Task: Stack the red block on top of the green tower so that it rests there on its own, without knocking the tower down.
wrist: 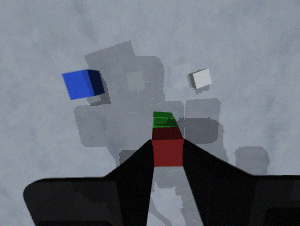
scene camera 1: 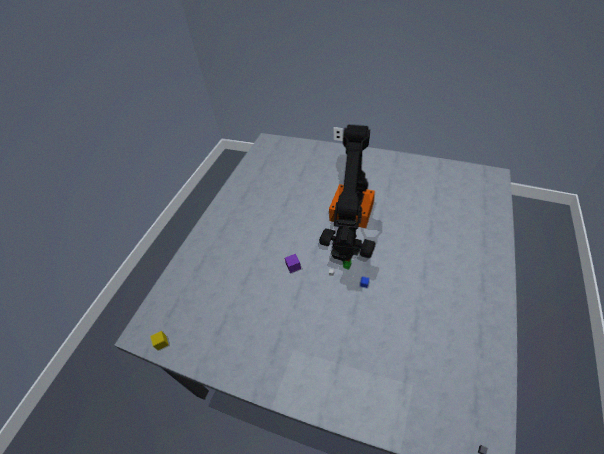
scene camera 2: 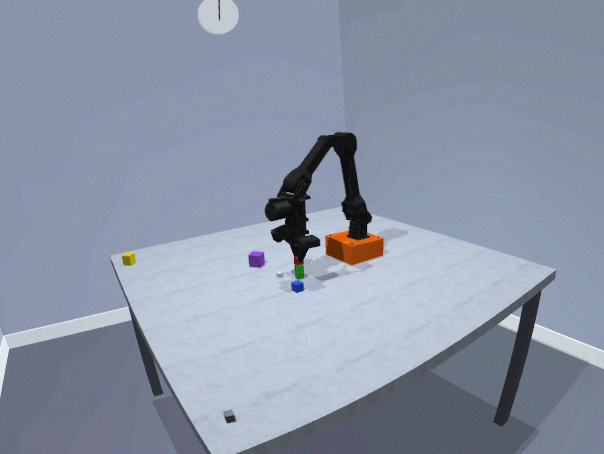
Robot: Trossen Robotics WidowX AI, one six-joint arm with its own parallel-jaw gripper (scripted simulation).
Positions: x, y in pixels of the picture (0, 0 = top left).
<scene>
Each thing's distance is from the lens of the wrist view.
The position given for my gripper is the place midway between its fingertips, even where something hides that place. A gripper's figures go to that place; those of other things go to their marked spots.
my gripper (wrist: 166, 143): 0.11 m
red block (wrist: 167, 142): 0.09 m
blue cube (wrist: 86, 83): 0.15 m
The marked spots on the red block and the blue cube are 0.10 m apart.
</scene>
